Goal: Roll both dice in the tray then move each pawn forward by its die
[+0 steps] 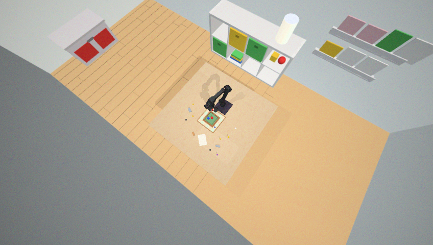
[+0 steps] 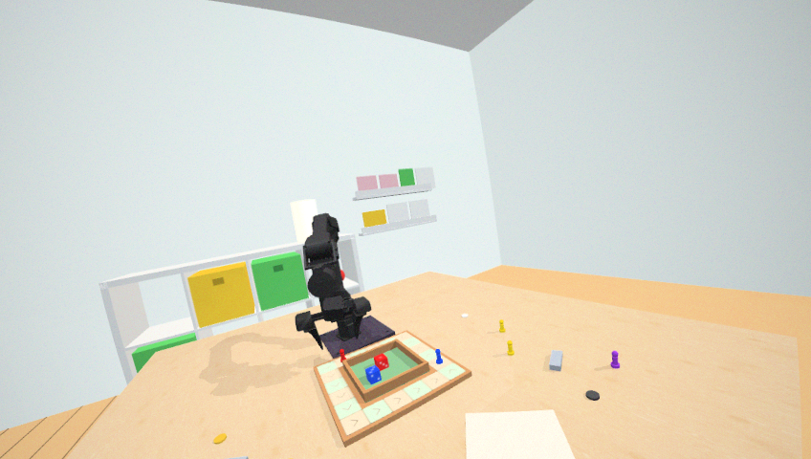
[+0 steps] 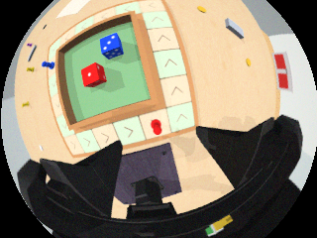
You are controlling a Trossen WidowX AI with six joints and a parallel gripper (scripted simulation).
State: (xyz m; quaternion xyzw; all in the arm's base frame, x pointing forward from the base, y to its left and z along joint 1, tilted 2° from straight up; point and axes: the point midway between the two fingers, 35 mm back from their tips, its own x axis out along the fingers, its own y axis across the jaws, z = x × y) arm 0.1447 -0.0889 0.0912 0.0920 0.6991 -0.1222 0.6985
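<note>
Right now the red pawn is 30 mm below my gripper tip. From my gripper tip the other things lie so: green tray (120 mm ahead, 60 mm below, 40 mm to the left); then white sheet (430 mm ahead, 70 mm to the left, 60 mm below); then blue pawn (210 mm ahead, 140 mm to the left, 30 mm below).
</note>
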